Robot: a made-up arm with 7 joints.
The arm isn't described. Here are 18 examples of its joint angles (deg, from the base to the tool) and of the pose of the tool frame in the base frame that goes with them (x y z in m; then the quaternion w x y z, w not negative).
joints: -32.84 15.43 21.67 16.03 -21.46 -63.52 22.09
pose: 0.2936 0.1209 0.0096 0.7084 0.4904 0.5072 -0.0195
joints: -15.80 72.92 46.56 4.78 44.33 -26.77 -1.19
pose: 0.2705 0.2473 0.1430 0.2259 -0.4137 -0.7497 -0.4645
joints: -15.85 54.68 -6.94 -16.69 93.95 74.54 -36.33
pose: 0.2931 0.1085 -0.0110 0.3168 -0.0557 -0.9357 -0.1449
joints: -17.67 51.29 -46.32 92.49 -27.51 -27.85 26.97
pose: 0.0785 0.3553 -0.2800 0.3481 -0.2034 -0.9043 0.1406
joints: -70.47 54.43 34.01 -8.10 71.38 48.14 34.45
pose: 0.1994 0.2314 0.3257 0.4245 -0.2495 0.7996 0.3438
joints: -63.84 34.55 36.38 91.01 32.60 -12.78 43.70
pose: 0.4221 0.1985 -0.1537 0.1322 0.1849 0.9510 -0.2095
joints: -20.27 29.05 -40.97 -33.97 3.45 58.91 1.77
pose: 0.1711 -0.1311 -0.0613 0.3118 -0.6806 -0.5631 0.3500
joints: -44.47 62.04 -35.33 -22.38 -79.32 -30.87 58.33
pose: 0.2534 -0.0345 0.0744 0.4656 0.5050 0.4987 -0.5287
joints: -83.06 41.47 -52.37 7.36 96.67 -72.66 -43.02
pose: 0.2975 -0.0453 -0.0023 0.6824 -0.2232 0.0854 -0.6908
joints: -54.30 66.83 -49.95 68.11 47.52 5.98 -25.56
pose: 0.2941 0.3510 -0.1339 0.7855 -0.1291 -0.6045 0.0300
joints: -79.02 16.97 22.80 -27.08 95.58 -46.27 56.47
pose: 0.2167 -0.0038 0.2709 0.5022 0.2193 0.2968 0.7821
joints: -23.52 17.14 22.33 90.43 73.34 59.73 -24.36
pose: 0.0708 0.1786 -0.3782 0.7283 0.2000 -0.4341 0.4910
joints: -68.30 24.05 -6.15 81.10 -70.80 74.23 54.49
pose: 0.4225 0.0449 -0.1828 0.2612 0.1124 -0.6093 0.7402
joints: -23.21 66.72 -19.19 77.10 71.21 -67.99 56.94
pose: 0.0945 0.3557 -0.2197 0.4156 -0.6925 -0.5854 -0.0712
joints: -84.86 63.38 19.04 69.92 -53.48 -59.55 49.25
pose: 0.2669 0.3312 0.2235 0.9376 0.0339 0.3444 0.0336
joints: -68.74 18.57 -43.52 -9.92 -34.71 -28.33 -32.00
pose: 0.1689 -0.1404 0.0997 0.0796 0.9790 -0.1836 -0.0381
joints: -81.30 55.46 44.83 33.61 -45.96 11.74 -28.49
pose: 0.2270 0.3203 0.2752 0.5751 0.7407 0.3040 -0.1682
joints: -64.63 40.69 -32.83 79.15 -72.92 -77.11 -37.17
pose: 0.3319 0.2032 -0.0666 0.2923 0.7896 0.5389 -0.0248
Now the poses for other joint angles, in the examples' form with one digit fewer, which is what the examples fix.
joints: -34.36 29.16 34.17 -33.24 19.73 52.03 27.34
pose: 0.274 0.150 0.168 0.359 0.188 0.914 -0.036
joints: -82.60 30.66 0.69 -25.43 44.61 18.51 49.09
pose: 0.185 -0.056 0.305 0.698 0.299 0.532 0.376
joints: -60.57 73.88 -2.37 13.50 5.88 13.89 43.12
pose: 0.381 0.159 0.191 0.297 0.314 0.848 0.307
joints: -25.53 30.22 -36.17 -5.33 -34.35 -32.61 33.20
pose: 0.225 -0.086 -0.044 0.367 0.678 0.460 -0.440
